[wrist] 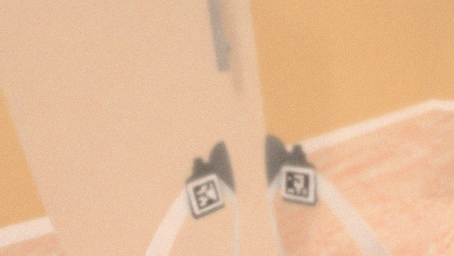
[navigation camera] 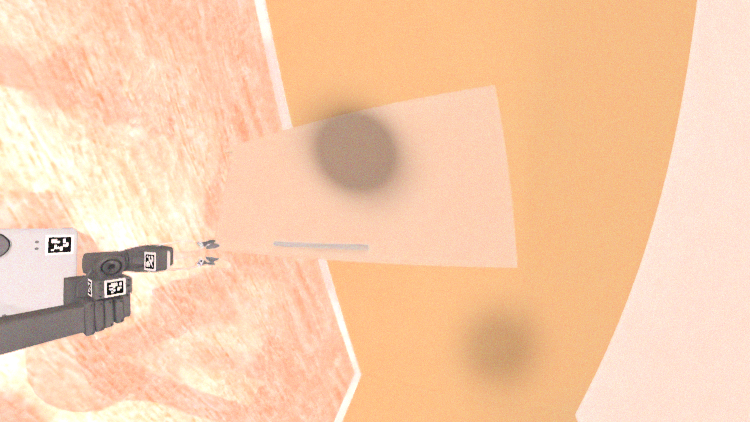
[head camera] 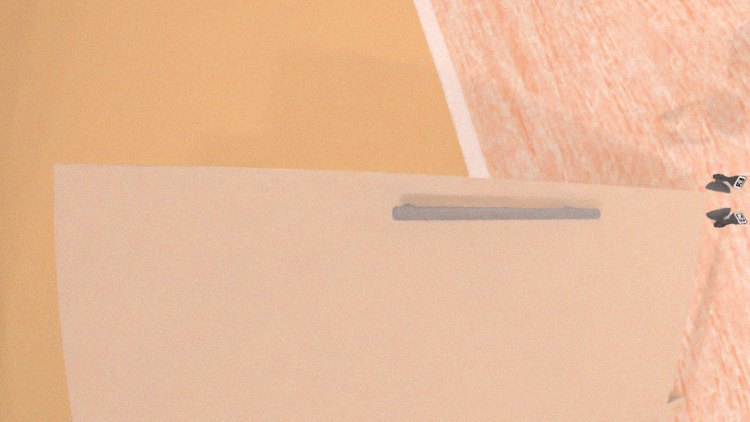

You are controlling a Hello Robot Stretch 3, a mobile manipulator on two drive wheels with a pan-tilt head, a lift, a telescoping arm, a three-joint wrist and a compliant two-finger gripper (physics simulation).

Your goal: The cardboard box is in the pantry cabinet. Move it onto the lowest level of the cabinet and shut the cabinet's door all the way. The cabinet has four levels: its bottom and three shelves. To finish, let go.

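Places are measured from the robot's base along level axes (x back, y left, z down), in millimetres.
Pixels of known places: gripper, fingertip midpoint: (navigation camera: 218,251) (head camera: 707,201).
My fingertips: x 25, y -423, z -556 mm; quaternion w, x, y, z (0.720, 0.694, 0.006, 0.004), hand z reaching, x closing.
Behind a point stands the place of what it marks.
The pantry cabinet's door (head camera: 314,304) {x -104, y -657, z -1084 mm} (navigation camera: 451,209) {x -96, y -656, z -1236 mm} (wrist: 120,110) is a plain pale pink panel. It looks shut, and no gap shows along its edges. Its long grey bar handle (head camera: 498,213) {x 10, y -588, z -847 mm} (navigation camera: 320,245) {x 8, y -588, z -836 mm} (wrist: 218,40) runs near one side edge. My gripper (head camera: 717,200) {x 25, y -423, z -556 mm} (navigation camera: 213,252) {x 25, y -423, z -556 mm} (wrist: 247,156) {x 25, y -423, z -556 mm} is open and empty, with its two fingertips apart. It is in front of the door, beyond the lower end of the handle and apart from it. The cardboard box does not show in these views; the inside of the cabinet is hidden.
An orange wall (head camera: 209,94) {x 443, y -1787, z -1072 mm} (navigation camera: 576,183) {x -273, y -1474, z -1964 mm} (wrist: 360,60) stands behind the cabinet, with a white skirting strip (head camera: 455,99) {x 523, y -1808, z -51 mm} (navigation camera: 338,309) {x 840, y -1946, z -67 mm} (wrist: 370,123) at its foot. The pink streaked floor (head camera: 576,78) {x 474, y -1163, z 0 mm} (navigation camera: 131,131) {x -465, y -322, z 0 mm} (wrist: 390,185) lies in front. My dark arm (navigation camera: 47,322) {x 95, y -66, z -674 mm} reaches in from the navigation view's left edge.
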